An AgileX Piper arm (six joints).
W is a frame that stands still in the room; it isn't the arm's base.
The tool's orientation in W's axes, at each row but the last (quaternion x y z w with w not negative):
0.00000, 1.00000, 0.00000, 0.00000
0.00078, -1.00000, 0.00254, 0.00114
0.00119, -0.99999, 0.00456, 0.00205
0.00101, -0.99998, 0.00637, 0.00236
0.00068, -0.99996, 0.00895, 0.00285
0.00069, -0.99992, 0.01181, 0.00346
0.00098, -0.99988, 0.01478, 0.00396
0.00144, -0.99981, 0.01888, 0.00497
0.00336, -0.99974, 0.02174, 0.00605
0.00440, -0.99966, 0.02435, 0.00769
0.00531, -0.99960, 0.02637, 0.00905
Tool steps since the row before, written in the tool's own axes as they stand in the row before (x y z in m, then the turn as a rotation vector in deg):
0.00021, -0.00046, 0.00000, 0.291, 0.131, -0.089
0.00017, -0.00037, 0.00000, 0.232, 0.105, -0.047
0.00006, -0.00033, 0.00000, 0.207, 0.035, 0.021
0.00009, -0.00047, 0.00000, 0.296, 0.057, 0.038
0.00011, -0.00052, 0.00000, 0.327, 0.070, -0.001
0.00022, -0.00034, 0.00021, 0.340, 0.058, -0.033
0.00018, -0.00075, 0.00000, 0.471, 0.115, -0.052
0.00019, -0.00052, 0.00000, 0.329, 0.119, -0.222
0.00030, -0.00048, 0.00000, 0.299, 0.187, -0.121
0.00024, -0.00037, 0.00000, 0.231, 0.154, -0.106
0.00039, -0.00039, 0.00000, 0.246, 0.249, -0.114
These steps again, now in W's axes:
-0.00021, -0.00046, 0.00000, -0.291, 0.131, 0.089
-0.00017, -0.00037, 0.00000, -0.232, 0.105, 0.047
-0.00006, -0.00033, 0.00000, -0.207, 0.034, -0.020
-0.00009, -0.00047, 0.00001, -0.296, 0.056, -0.037
-0.00011, -0.00052, 0.00001, -0.327, 0.070, 0.002
-0.00022, -0.00035, -0.00020, -0.340, 0.058, 0.034
-0.00018, -0.00075, 0.00002, -0.471, 0.116, 0.052
-0.00019, -0.00052, 0.00002, -0.327, 0.126, 0.221
-0.00030, -0.00048, 0.00002, -0.299, 0.190, 0.116
-0.00024, -0.00037, 0.00002, -0.231, 0.157, 0.102
-0.00039, -0.00039, 0.00003, -0.247, 0.252, 0.105

